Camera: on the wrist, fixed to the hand. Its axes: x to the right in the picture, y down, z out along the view.
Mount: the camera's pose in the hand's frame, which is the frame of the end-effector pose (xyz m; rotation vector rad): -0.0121 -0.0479 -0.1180 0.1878 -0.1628 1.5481
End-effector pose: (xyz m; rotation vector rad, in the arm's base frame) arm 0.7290 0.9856 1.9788 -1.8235 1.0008 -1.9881
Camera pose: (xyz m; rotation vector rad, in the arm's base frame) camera 0.6310 1.0641 2.0032 -0.5535 1.3966 -0.8551
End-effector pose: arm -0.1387 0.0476 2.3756 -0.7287 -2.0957 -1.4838
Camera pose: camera -0.1529 -0.0794 2.3704 -1.7825 -1.0078 -0.3265
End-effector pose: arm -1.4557 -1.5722 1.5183 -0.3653 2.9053 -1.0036
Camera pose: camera -1.4482 -1.5347 1.6404 1.4417 1.8851 -0.7464
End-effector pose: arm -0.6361 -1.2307 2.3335 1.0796 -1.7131 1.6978
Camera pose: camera -0.6123 -1.1088 2.3640 0.2372 1.7874 -1.6594
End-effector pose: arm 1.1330 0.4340 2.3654 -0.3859 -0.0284 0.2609
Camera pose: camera 1.1422 0.3446 2.2743 -0.1232 0.1451 1.8095
